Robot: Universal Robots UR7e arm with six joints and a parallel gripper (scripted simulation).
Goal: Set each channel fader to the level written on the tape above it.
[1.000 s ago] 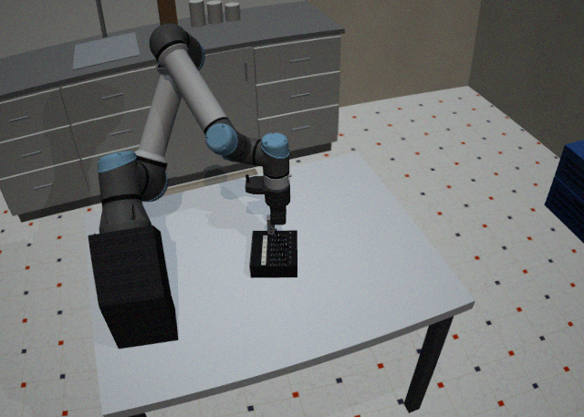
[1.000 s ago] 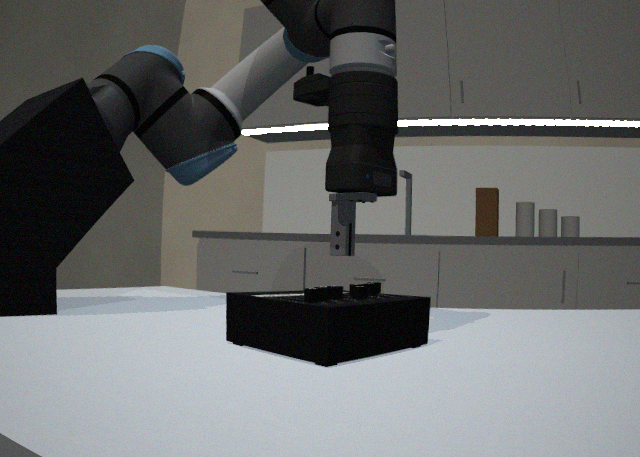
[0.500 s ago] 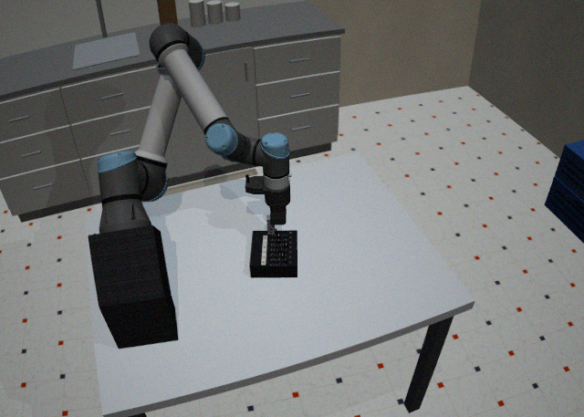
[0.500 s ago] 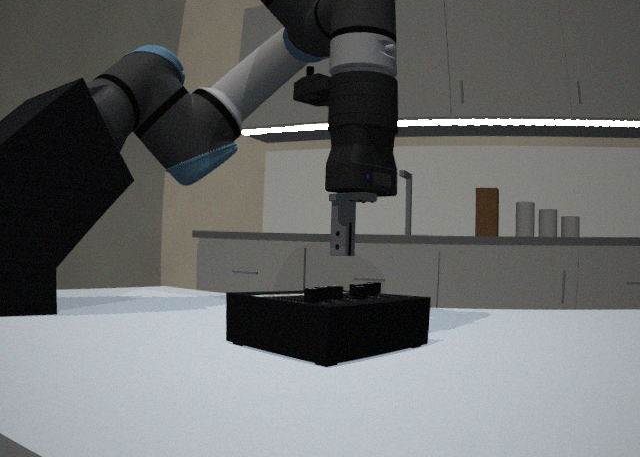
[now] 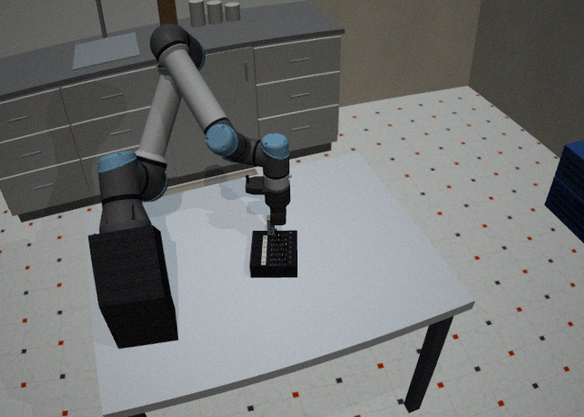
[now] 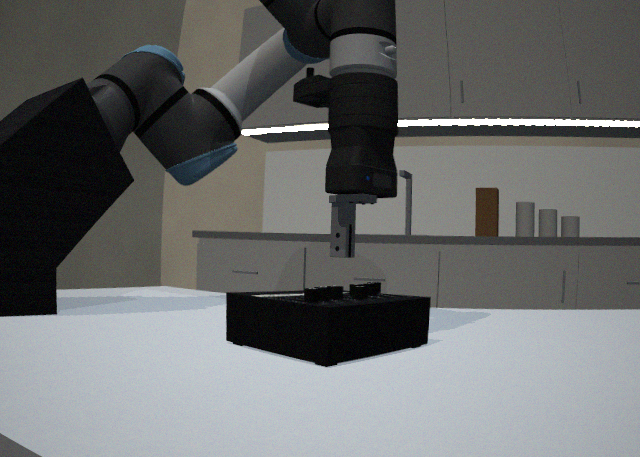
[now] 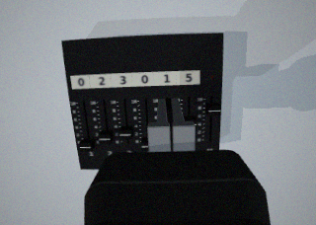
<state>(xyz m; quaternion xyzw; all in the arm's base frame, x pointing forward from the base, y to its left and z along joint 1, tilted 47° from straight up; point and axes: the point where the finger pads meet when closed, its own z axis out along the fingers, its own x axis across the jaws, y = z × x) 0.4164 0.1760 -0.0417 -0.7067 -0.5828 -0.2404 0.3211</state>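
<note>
Right now my hand is 30 mm short of the channel 6 cap, 20 mm to the right of it and 50 mm above it. Also, from my hand: channel 3 cap 20 mm ahead, 50 mm to the right, 50 mm below; channel 4 cap 40 mm ahead, 30 mm to the right, 50 mm below; master fader cap 20 mm ahead, 40 mm to the left, 50 mm below.
</note>
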